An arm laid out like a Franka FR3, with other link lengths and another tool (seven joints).
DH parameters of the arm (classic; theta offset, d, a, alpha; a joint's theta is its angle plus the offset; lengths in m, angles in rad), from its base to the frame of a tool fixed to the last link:
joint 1: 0 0.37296 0 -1.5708
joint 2: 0 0 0 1.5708
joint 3: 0 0.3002 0.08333 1.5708
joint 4: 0 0 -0.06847 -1.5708
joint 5: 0 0.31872 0 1.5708
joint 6: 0 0 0.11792 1.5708
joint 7: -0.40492 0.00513 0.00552 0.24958
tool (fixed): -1.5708 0.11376 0 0
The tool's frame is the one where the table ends.
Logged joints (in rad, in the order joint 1, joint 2, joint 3, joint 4, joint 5, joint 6, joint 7), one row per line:
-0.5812, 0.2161, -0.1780, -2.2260, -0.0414, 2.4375, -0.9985
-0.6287, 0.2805, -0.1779, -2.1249, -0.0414, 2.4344, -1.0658
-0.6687, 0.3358, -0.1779, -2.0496, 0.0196, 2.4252, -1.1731
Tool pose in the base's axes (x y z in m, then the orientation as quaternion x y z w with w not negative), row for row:
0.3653, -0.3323, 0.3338, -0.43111, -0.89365, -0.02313, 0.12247
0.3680, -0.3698, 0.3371, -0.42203, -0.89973, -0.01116, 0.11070
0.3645, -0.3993, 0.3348, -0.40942, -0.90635, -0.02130, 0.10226
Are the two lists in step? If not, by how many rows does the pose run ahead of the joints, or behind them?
They are in step.
